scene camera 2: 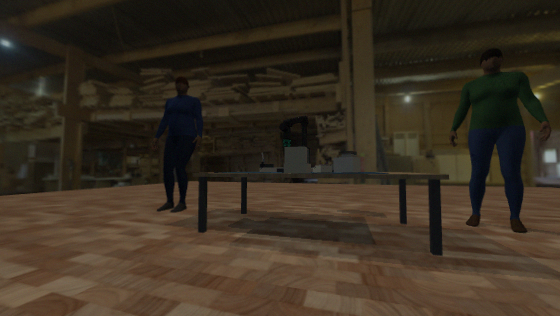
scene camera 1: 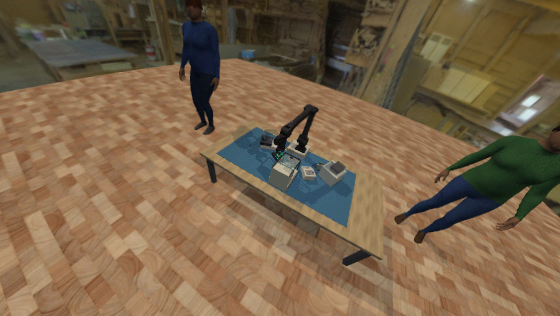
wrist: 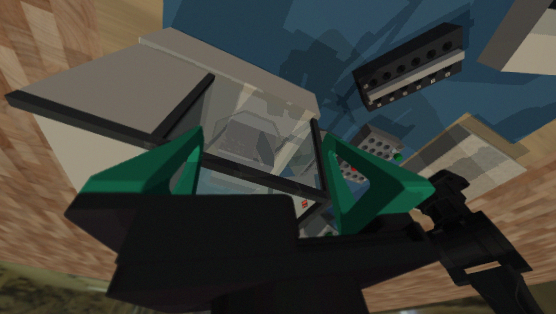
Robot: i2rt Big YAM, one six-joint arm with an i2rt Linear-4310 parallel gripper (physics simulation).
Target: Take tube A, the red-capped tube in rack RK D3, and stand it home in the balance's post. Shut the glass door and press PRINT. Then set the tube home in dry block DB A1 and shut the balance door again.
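Places are measured from the arm's base along level axes (x back, y right, z up), in centimetres.
Pixels of known places: gripper, between the fingertips: (scene camera 1: 278, 156) (wrist: 267, 136); arm's base, origin of its link: (scene camera 1: 300, 149).
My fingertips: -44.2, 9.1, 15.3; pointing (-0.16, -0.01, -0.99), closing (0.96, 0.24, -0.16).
Ahead of a thing's pixels: the offset from my fingertips to its top centre, as dx, dy, dz. "spot": to the spot under its first point.
The gripper (scene camera 1: 278, 156) (scene camera 2: 286, 143) (wrist: 264, 132) is open, its green fingers apart with nothing between them, above the balance @[+0.1, -10.8, +3.1] (scene camera 1: 284, 176) (scene camera 2: 296, 160) (wrist: 110, 90). In the wrist view, the balance's clear-walled chamber lies beyond and between the fingers; whether its glass door is open I cannot tell. Small red marks (wrist: 304, 204) show at its lower corner. The grey tube rack @[+24.3, -9.1, -16.1] (wrist: 371, 135) is partly hidden by the right finger. The red-capped tube @[+21.5, -10.0, -13.7] (wrist: 354, 168) stands in it, seen through the finger's opening. The black dry block @[+17.5, +7.4, -14.3] (wrist: 410, 65) lies beyond, its two rows of holes showing no tube.
A green-capped tube @[+27.2, -4.3, -13.7] (wrist: 398, 157) is at the rack's edge. The arm's pale base (scene camera 1: 298, 149) stands behind the balance. A small white device @[+15.5, -28.8, -12.1] (scene camera 1: 308, 173) and a larger grey-topped one @[+28.1, -46.6, -0.1] (scene camera 1: 332, 173) stand to the balance's right; a dark-and-white device @[spot: +25.4, +24.1, -11.1] (scene camera 1: 268, 142) stands to its left.
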